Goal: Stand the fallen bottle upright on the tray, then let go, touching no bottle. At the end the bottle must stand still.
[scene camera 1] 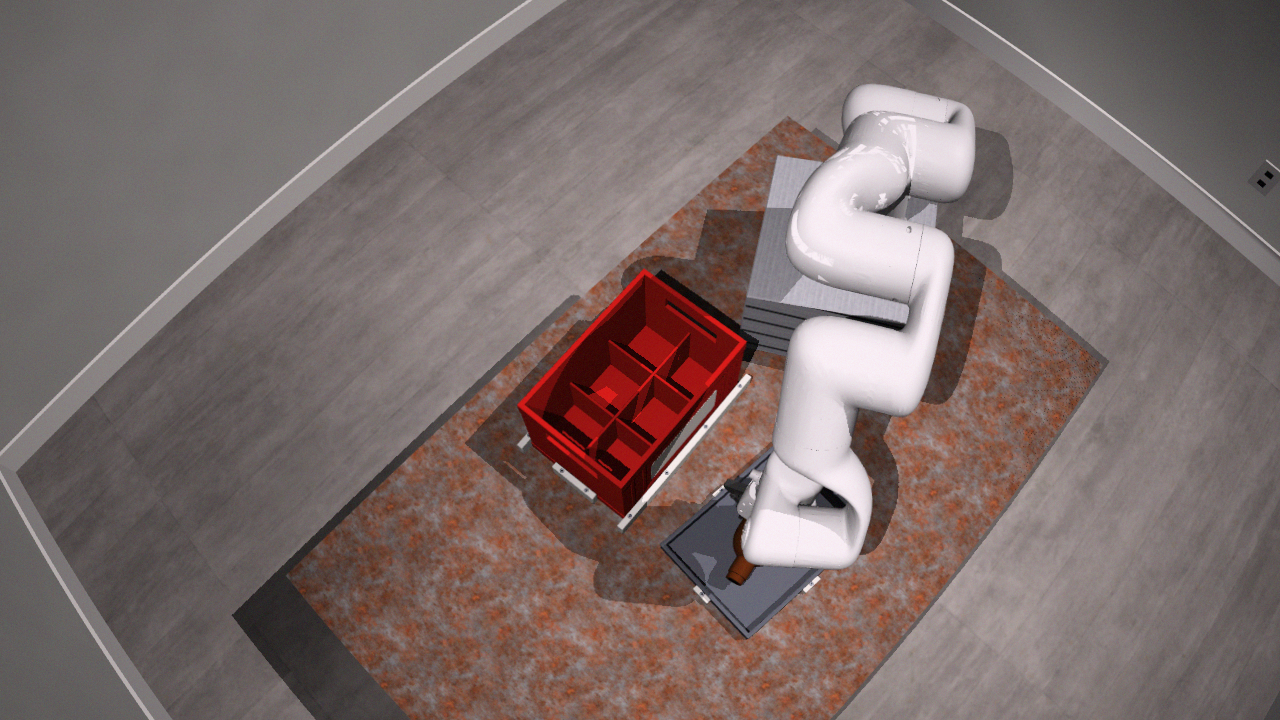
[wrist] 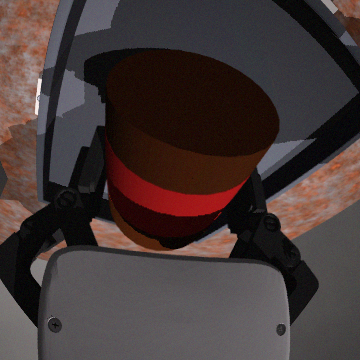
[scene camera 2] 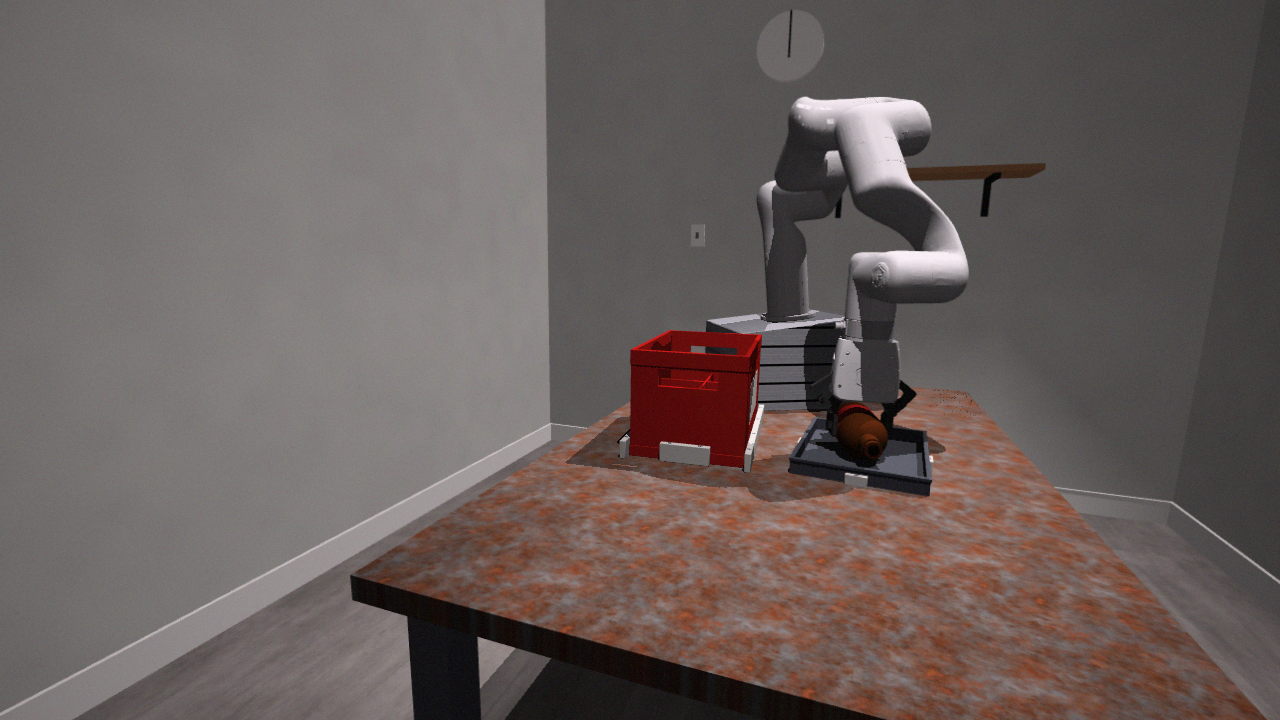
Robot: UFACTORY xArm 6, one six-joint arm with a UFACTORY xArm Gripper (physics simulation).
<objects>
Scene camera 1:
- brown bottle: 740, 569
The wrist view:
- my gripper: 172, 152
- brown bottle: 183, 131
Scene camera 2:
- my gripper: 857, 436
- brown bottle: 861, 434
</objects>
